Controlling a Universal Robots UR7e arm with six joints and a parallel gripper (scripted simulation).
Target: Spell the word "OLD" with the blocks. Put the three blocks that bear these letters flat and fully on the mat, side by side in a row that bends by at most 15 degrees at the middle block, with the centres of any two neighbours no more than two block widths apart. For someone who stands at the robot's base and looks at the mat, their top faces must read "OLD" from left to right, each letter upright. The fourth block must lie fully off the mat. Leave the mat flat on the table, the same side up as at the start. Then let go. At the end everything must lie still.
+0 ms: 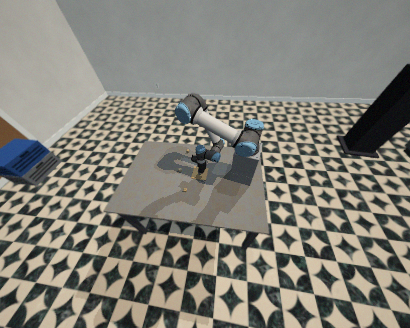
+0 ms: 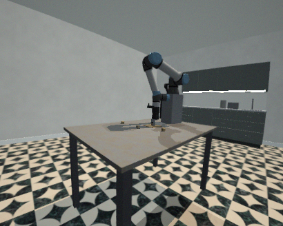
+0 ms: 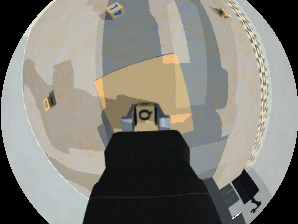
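My gripper is now 20 mm above the tan mat.
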